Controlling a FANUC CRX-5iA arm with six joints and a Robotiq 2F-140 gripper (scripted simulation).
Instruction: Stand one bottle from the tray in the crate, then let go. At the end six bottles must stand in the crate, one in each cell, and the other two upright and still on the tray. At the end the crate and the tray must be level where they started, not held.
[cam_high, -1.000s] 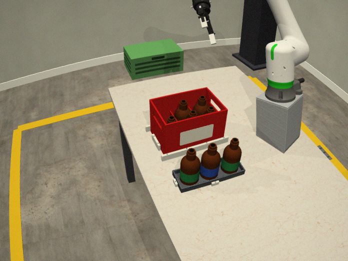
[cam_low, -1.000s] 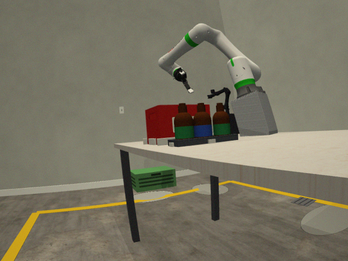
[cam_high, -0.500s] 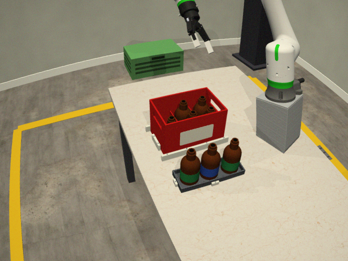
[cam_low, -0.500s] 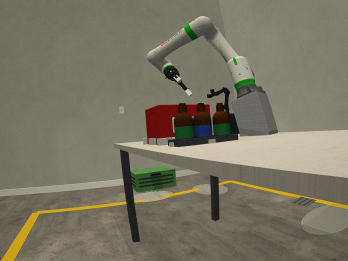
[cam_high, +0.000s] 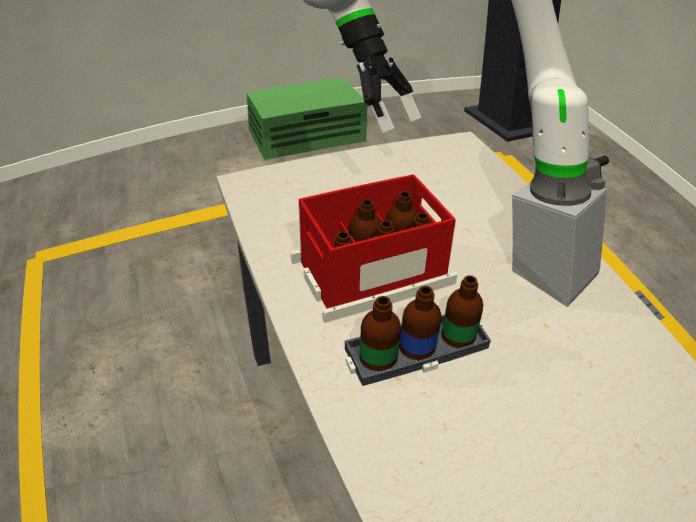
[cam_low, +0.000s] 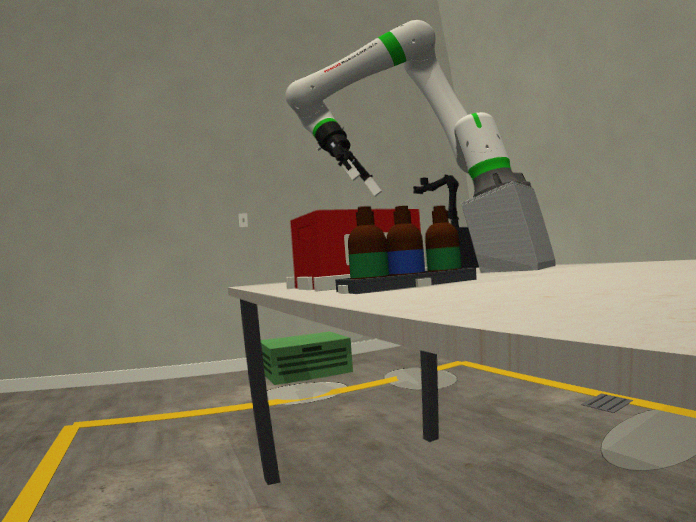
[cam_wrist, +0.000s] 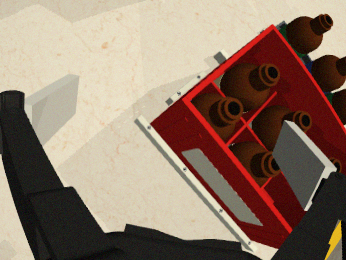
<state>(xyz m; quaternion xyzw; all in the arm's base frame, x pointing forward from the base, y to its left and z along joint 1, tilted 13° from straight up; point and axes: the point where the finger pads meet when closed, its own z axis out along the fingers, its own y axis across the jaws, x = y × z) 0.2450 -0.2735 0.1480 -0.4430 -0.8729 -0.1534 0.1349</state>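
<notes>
Now: the glass bottle 38 cm to the left of my hand, 20 cm below it and 17 cm ahead of it. Round my hand: grey tray: 38 cm to the left, 27 cm below, 17 cm ahead; red crate: 20 cm below, 14 cm to the left, 14 cm ahead.
</notes>
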